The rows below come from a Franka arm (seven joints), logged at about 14 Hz.
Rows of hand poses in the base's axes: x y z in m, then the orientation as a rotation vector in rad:
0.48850 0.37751 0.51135 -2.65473 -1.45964 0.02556
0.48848 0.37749 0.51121 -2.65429 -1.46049 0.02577
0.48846 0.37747 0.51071 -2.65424 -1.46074 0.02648
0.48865 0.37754 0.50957 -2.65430 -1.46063 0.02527
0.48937 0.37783 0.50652 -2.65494 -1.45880 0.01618
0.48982 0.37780 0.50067 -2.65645 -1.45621 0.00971
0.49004 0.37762 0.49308 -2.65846 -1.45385 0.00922
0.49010 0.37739 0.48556 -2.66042 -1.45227 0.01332
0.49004 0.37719 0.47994 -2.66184 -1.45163 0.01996
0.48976 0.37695 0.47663 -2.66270 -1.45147 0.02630
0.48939 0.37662 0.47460 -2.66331 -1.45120 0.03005
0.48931 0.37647 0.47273 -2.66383 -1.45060 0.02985
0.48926 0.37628 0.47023 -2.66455 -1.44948 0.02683
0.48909 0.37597 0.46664 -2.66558 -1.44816 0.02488
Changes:
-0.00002 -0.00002 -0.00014 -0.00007 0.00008 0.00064
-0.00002 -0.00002 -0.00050 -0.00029 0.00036 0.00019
0.00019 0.00007 -0.00114 0.00039 -0.00069 -0.00013
0.00072 0.00029 -0.00305 0.00317 -0.00500 -0.00160
0.00045 -0.00003 -0.00585 0.00194 -0.00366 -0.00221
0.00022 -0.00018 -0.00759 -0.00045 -0.00049 -0.00201
0.00006 -0.00023 -0.00752 -0.00220 0.00197 -0.00138
-0.00006 -0.00020 -0.00562 -0.00297 0.00340 -0.00057
-0.00028 -0.00024 -0.00331 -0.00264 0.00333 -0.00013
-0.00037 -0.00033 -0.00203 -0.00158 0.00197 -0.00021
-0.00008 -0.00015 -0.00187 -0.00010 -0.00017 -0.00052
-0.00005 -0.00019 -0.00250 0.00086 -0.00174 -0.00098
-0.00017 -0.00031 -0.00359 0.00035 -0.00120 -0.00115

